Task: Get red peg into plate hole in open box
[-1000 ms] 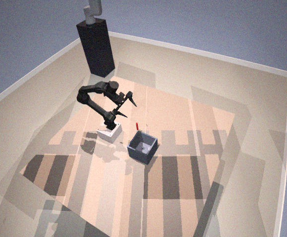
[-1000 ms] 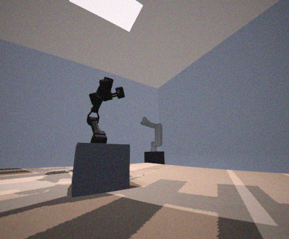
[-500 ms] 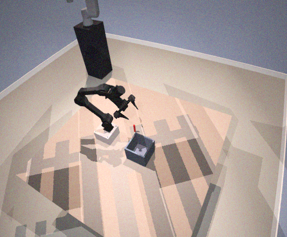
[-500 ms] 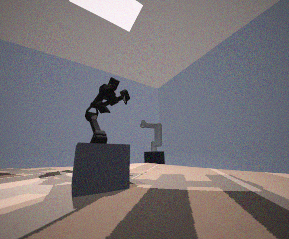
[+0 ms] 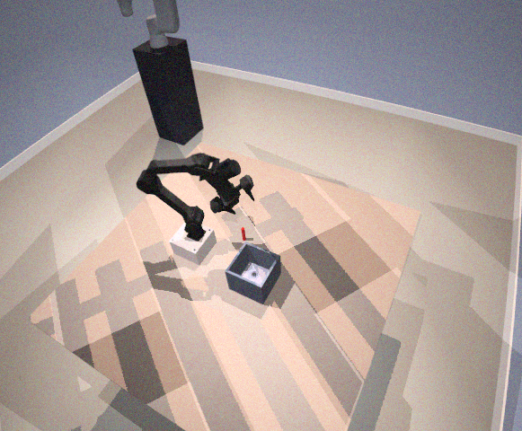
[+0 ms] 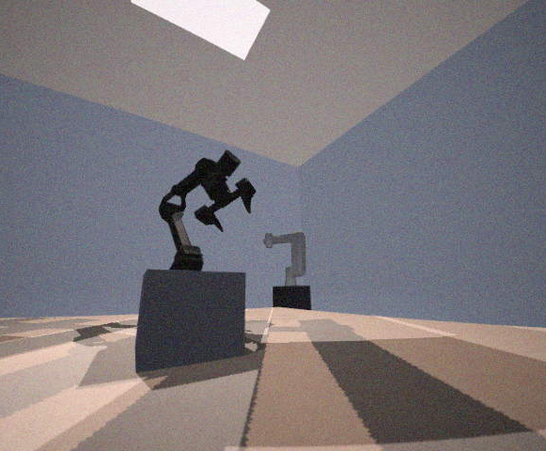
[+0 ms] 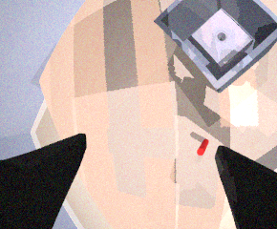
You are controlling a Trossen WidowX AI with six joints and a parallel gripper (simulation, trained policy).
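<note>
Right now the red peg is 250 mm below my gripper tip, 60 mm behind it and 40 mm to the left of it.
</note>
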